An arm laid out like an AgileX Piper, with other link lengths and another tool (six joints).
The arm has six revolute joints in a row. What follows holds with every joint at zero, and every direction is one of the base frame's. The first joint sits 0.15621 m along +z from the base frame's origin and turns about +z. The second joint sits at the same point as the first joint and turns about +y. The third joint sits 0.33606 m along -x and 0.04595 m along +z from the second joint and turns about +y. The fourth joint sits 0.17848 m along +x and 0.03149 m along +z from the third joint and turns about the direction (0.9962, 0, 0.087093). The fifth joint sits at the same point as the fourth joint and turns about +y. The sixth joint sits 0.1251 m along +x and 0.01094 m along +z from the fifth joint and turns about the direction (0.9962, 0, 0.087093). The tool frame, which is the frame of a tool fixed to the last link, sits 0.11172 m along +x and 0.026 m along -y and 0.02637 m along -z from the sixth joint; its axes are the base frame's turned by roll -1.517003, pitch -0.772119 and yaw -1.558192 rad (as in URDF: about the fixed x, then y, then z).
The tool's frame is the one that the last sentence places.
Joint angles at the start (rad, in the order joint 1, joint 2, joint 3, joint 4, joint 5, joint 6):
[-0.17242, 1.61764, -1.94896, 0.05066, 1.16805, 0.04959]
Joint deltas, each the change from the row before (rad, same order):
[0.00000, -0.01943, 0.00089, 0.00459, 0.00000, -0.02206]
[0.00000, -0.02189, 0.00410, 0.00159, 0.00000, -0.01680]
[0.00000, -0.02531, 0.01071, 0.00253, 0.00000, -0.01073]
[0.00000, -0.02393, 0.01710, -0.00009, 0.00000, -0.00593]
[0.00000, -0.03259, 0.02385, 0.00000, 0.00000, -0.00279]
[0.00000, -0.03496, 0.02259, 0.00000, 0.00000, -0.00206]
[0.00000, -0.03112, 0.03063, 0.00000, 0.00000, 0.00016]
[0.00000, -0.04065, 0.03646, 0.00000, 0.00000, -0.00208]
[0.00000, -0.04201, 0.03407, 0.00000, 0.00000, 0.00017]
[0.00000, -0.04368, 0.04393, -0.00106, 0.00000, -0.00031]
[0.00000, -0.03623, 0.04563, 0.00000, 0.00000, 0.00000]
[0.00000, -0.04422, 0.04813, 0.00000, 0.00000, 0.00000]
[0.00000, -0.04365, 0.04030, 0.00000, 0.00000, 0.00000]
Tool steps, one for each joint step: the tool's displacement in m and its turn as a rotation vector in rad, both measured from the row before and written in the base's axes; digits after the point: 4 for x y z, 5 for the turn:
[-0.0042, 0.0010, 0.0071, -0.01528, -0.01725, 0.01676]
[-0.0054, 0.0007, 0.0069, -0.01420, -0.01646, 0.01177]
[-0.0069, 0.0014, 0.0058, -0.00841, -0.01394, 0.00807]
[-0.0073, 0.0010, 0.0031, -0.00579, -0.00625, 0.00375]
[-0.0101, 0.0017, 0.0036, -0.00365, -0.00839, 0.00177]
[-0.0107, 0.0018, 0.0044, -0.00372, -0.01202, 0.00129]
[-0.0104, 0.0018, 0.0002, 0.00004, -0.00050, -0.00010]
[-0.0132, 0.0022, 0.0010, -0.00235, -0.00396, 0.00129]
[-0.0134, 0.0023, 0.0015, -0.00123, -0.00784, -0.00010]
[-0.0146, 0.0023, -0.0017, -0.00111, 0.00043, -0.00033]
[-0.0126, 0.0022, -0.0048, 0.00161, 0.00926, 0.00000]
[-0.0148, 0.0026, -0.0041, 0.00067, 0.00385, 0.00000]
[-0.0139, 0.0024, -0.0024, -0.00057, -0.00330, 0.00000]

